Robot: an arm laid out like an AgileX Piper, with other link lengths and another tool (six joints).
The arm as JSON. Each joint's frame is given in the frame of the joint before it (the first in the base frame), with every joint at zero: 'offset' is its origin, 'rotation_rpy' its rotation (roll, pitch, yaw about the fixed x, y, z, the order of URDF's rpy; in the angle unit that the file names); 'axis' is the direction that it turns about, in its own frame. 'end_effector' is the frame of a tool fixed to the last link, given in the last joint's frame.
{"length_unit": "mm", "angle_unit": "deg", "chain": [
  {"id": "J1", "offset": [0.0, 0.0, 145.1], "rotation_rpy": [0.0, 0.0, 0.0], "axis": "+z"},
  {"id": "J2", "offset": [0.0, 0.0, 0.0], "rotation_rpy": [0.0, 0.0, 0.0], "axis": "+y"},
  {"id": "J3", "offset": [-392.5, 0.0, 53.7], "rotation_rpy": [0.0, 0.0, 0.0], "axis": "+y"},
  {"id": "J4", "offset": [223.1, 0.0, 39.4], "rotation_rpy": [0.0, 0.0, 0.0], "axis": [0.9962, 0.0, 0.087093]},
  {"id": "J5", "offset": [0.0, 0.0, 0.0], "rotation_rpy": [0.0, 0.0, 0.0], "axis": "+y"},
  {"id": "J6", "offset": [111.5, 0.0, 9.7], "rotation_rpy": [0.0, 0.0, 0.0], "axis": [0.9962, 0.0, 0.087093]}
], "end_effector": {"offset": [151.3, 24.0, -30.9], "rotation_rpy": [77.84, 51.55, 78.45]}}
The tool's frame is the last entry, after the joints.
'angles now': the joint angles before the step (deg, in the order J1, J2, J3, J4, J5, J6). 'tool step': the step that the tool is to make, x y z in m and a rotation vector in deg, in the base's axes. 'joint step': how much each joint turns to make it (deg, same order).
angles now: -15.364, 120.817, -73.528, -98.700, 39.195, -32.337
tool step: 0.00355, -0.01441, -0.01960, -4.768, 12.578, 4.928
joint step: -1.760, 2.538, 0.000, -0.278, -0.533, -13.096
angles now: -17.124, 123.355, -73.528, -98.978, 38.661, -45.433
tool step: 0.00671, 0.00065, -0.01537, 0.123, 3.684, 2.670
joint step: -0.409, 1.170, -0.001, -0.136, -1.820, -3.471
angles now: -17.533, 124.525, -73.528, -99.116, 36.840, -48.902
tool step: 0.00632, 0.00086, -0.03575, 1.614, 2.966, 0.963
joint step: -0.138, 3.304, -0.339, -0.173, -1.257, -0.254
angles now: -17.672, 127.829, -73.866, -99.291, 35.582, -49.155
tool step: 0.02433, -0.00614, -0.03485, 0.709, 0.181, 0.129
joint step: 0.000, 5.857, -5.340, 0.002, -0.526, 0.375
